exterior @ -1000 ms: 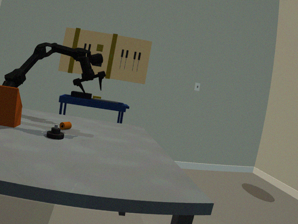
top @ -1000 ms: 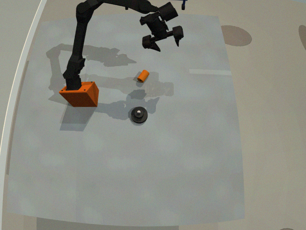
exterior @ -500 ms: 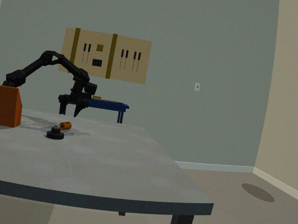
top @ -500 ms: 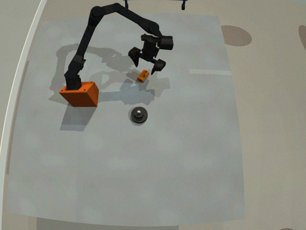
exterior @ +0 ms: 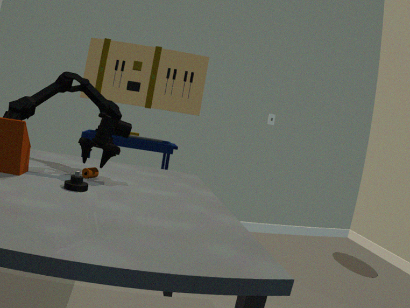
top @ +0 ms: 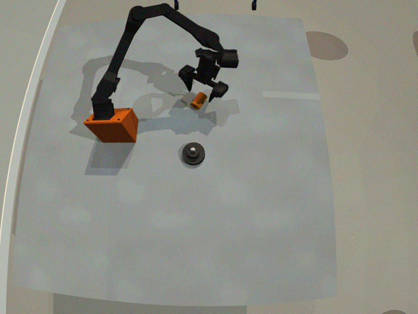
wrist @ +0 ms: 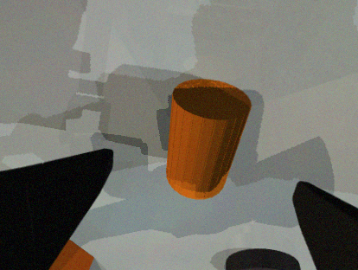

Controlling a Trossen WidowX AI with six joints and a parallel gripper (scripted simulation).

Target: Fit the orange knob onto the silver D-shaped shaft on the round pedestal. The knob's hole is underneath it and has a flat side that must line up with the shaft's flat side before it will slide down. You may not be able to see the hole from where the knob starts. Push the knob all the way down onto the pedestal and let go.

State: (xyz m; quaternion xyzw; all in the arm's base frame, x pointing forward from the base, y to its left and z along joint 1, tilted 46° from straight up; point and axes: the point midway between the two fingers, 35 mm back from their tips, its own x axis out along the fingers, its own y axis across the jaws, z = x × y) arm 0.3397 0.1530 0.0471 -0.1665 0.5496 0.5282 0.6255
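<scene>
The orange knob lies 30 mm below my gripper tip and 10 mm to the left of it. From my gripper tip the other things lie so: round pedestal 220 mm to the right, 20 mm below, 20 mm behind.
</scene>
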